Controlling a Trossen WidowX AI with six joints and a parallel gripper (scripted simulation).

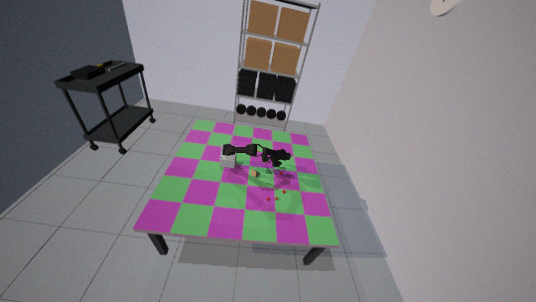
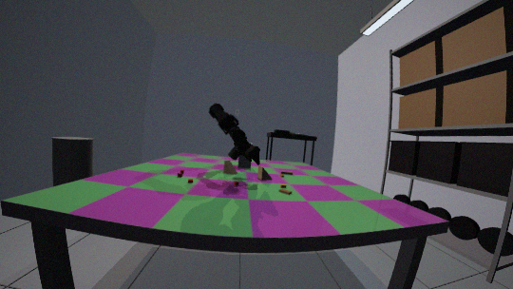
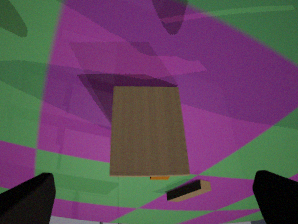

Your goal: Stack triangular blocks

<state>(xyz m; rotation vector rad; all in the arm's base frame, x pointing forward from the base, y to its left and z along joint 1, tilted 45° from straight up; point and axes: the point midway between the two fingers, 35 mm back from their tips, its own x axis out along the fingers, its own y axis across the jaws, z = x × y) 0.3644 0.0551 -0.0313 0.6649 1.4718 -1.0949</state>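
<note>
Now: gripper tip 70 mm above the triangular block, 50 mm to the right of it and 20 mm past it.
</note>
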